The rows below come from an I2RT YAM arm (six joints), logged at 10 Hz.
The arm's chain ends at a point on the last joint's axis. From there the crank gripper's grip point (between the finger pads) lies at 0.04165 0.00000 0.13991 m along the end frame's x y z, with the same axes.
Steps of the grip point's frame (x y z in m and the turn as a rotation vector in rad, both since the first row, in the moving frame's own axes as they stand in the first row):
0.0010 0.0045 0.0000 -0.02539 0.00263 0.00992
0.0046 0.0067 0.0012 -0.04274 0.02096 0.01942
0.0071 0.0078 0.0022 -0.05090 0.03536 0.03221
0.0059 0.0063 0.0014 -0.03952 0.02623 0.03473
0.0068 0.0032 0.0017 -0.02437 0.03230 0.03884
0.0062 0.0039 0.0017 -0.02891 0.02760 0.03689
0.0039 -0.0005 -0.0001 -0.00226 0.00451 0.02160
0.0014 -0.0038 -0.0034 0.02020 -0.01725 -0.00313
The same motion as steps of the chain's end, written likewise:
0.0007 0.0005 0.0002 -0.02539 0.00263 0.00992
0.0017 -0.0001 0.0022 -0.04274 0.02096 0.01942
0.0023 -0.0007 0.0040 -0.05090 0.03536 0.03221
0.0024 -0.0007 0.0027 -0.03952 0.02623 0.03473
0.0024 -0.0019 0.0032 -0.02437 0.03230 0.03884
0.0025 -0.0017 0.0030 -0.02891 0.02760 0.03689
0.0033 -0.0017 0.0001 -0.00226 0.00451 0.02160
0.0038 -0.0008 -0.0041 0.02020 -0.01725 -0.00313

